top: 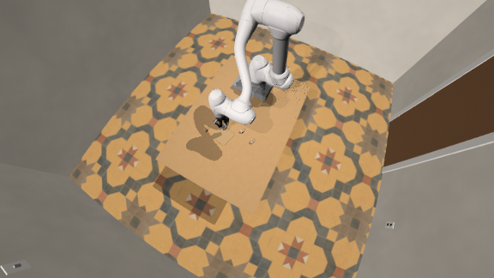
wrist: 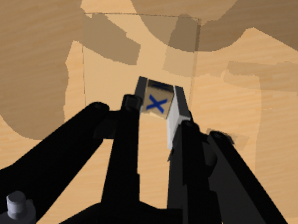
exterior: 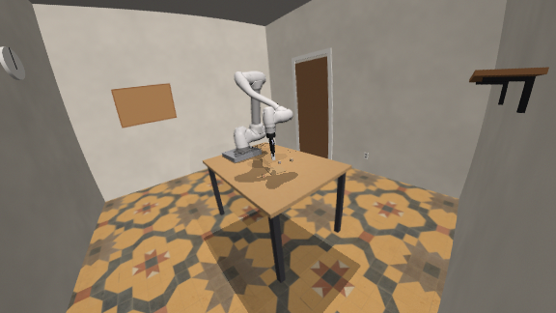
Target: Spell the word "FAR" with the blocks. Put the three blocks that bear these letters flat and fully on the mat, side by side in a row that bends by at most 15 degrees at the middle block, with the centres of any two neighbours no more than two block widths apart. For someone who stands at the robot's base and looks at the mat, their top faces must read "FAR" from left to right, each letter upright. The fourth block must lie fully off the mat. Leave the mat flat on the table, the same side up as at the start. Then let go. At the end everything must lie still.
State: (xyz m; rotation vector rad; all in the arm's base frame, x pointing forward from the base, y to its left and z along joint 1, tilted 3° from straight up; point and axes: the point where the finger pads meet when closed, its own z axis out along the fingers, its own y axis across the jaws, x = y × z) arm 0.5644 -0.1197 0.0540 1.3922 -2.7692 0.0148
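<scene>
The tan mat lies 120 mm below my hand, 30 mm ahead of it and 10 mm to the right of it. Round my hand: R block 160 mm to the right, 110 mm below, 30 mm ahead.
</scene>
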